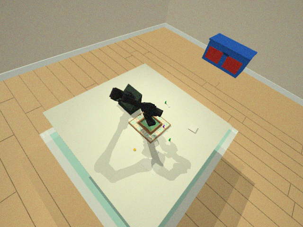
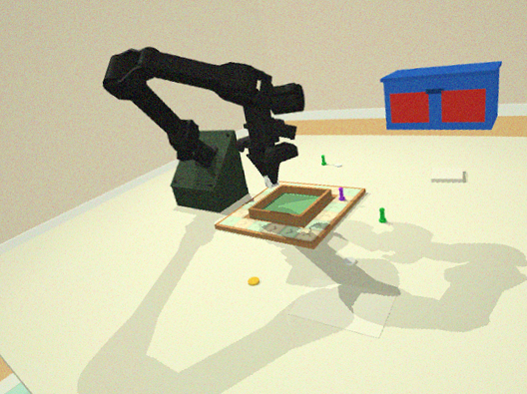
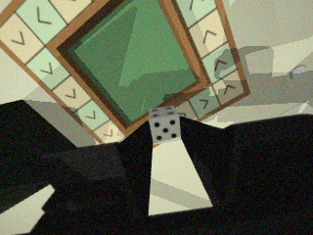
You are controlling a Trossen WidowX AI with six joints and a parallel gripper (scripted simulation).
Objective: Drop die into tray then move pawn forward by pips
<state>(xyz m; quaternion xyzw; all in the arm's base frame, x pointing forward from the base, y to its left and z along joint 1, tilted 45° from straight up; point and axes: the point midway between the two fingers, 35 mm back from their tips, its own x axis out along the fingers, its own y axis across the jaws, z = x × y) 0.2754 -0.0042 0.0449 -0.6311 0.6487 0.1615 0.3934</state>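
Now: gripper tip 140 mm to the right of the purple pawn, 90 mm short of it and 80 mm above it. The rest, counted from my gripper tip: orange disc 210 mm to the right, 110 mm ahead, 100 mm below; then white die right at my gripper tip; then green dice tray 100 mm below, 60 mm to the left, 10 mm behind.
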